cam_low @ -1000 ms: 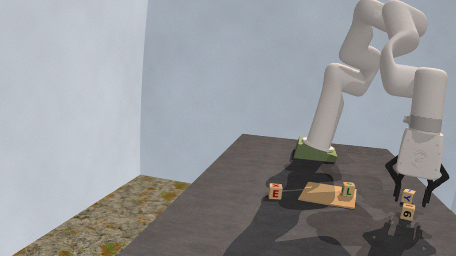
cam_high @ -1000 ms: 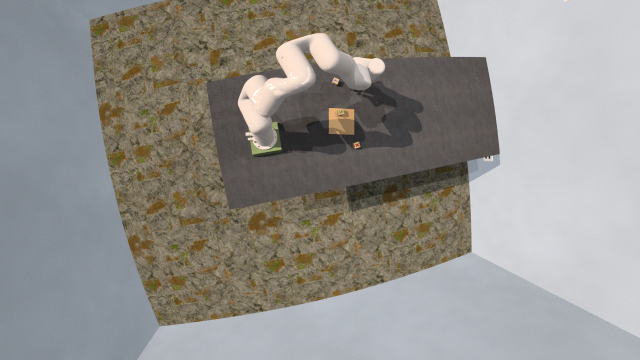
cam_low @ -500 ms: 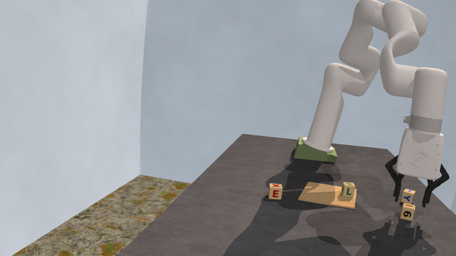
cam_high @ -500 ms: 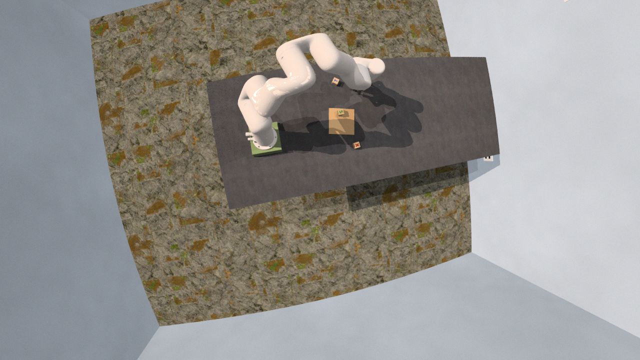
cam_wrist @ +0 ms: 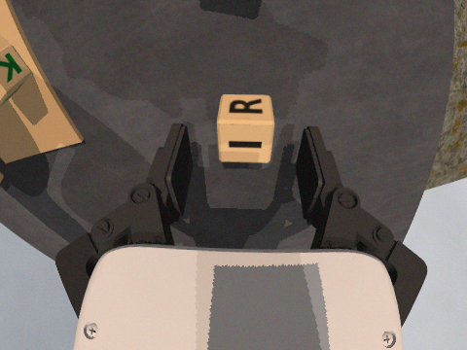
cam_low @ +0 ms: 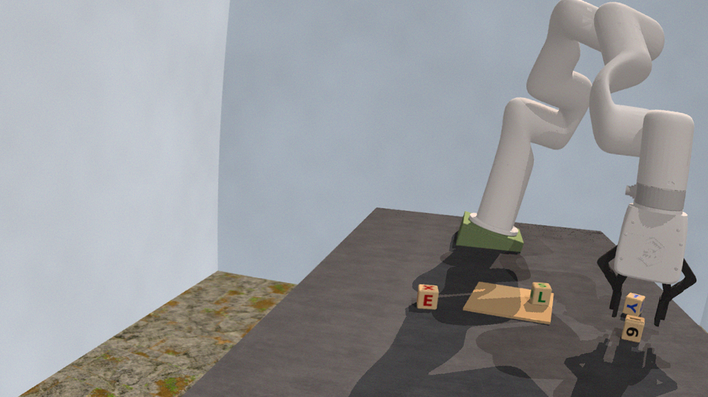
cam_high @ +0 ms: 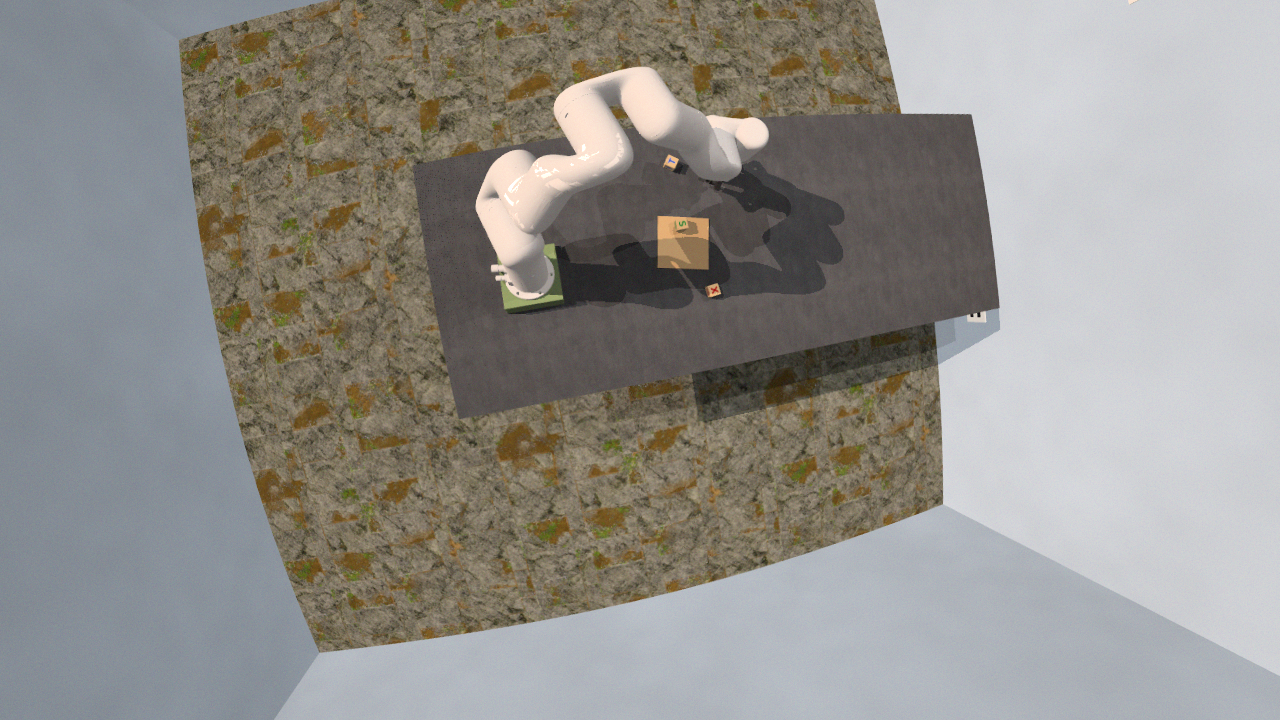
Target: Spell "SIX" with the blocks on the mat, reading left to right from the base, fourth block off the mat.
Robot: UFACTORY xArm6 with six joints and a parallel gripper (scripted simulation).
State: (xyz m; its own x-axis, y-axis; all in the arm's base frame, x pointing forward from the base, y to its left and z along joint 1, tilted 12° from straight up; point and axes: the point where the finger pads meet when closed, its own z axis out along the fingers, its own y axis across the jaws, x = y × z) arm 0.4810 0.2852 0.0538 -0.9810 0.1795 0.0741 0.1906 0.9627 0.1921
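Now: the I block 3 cm below my hand. Also, from my hand: tan mat (20 cm to the right, 8 cm behind, 4 cm below); S block (15 cm to the right, 9 cm behind, 3 cm below); blue-lettered block (11 cm behind, 3 cm below, 2 cm to the left).
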